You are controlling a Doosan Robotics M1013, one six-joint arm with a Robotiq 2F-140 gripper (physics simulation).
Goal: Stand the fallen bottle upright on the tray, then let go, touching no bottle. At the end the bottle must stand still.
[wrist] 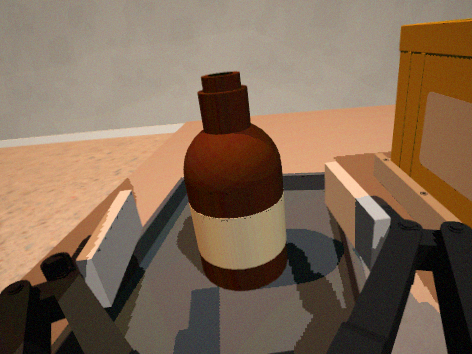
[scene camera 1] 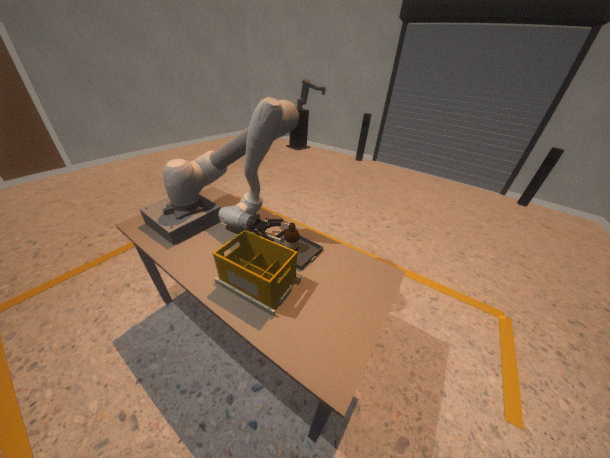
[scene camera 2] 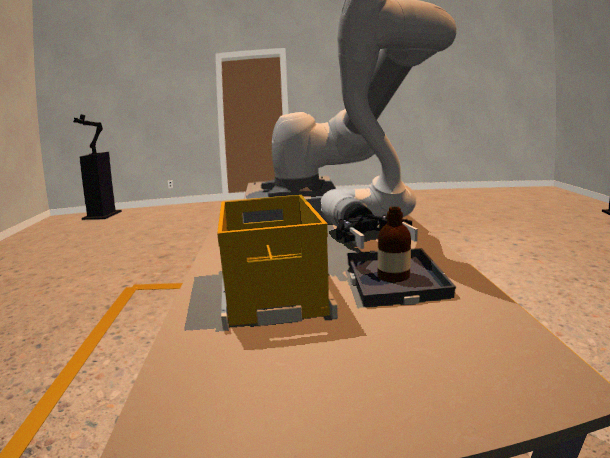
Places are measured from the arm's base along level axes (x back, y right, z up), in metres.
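Pixels of known places: gripper, between the fingertips: (wrist: 230, 196) (scene camera 1: 287, 234); arm's base, origin of its link: (scene camera 1: 187, 207) (scene camera 2: 297, 189).
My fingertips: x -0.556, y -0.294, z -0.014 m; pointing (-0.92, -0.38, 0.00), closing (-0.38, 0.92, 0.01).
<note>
Ahead of a thing's pixels: the offset from my fingertips to its top centre. Level surfaces: height alone.
The brown bottle @(dx -0.028, dy -0.008, dz +0.077 m) (scene camera 1: 291, 237) (scene camera 2: 394, 245) (wrist: 237, 200) with a cream label stands upright on its base inside the dark tray @(dx -0.034, dy -0.015, dz -0.058 m) (scene camera 1: 311, 258) (scene camera 2: 385, 299) (wrist: 305, 181). In the wrist view it looks slightly slanted, but in scene camera 2 it is vertical. My gripper (scene camera 1: 281, 231) (scene camera 2: 385, 234) (wrist: 230, 196) is wide open and level, on the arm's side of the bottle. Its two pale finger pads are at the left and right of the bottle in the wrist view, with a visible gap on each side. Neither pad touches the bottle.
A yellow crate @(dx -0.106, dy +0.251, dz +0.092 m) (scene camera 1: 245, 285) (scene camera 2: 275, 280) (wrist: 445, 125) with dividers stands beside the tray, held by low pale strips on the table @(dz -0.083 m) (scene camera 1: 345, 320) (scene camera 2: 350, 385). In the wrist view it is at the right, beyond the right finger. The robot's base is at the table's far end.
</note>
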